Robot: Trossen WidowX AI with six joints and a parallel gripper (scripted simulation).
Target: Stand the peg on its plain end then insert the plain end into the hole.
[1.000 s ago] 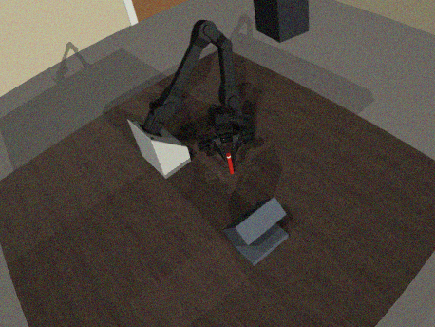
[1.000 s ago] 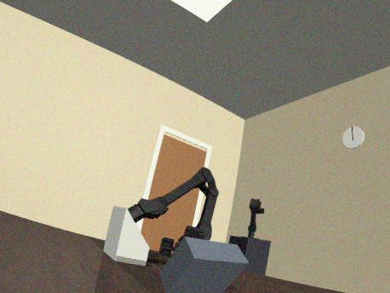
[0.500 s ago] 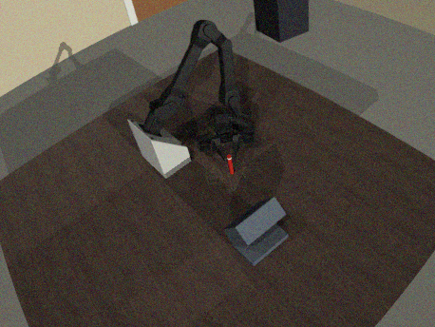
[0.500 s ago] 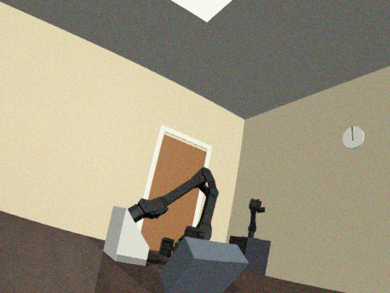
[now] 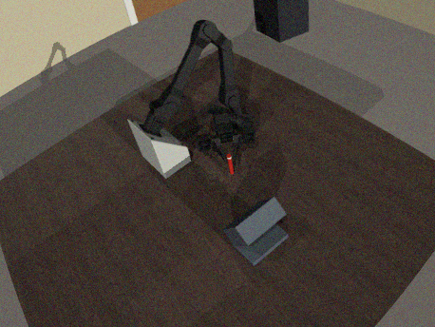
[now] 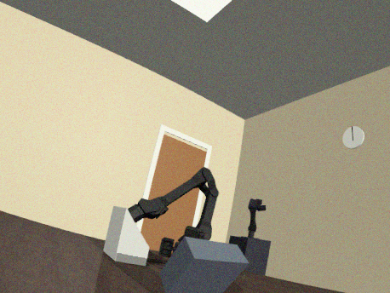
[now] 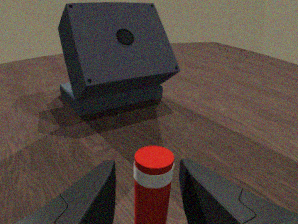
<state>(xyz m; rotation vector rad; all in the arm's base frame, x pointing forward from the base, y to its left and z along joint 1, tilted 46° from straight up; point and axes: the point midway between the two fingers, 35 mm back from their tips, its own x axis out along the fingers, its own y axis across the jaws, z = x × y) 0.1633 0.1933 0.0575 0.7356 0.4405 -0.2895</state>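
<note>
Right now my gripper tip is 1 cm past the red peg and 1 cm above it. The rest, counted from my gripper tip: sloped panel 23 cm ahead, 7 cm to the right, 1 cm above.
</note>
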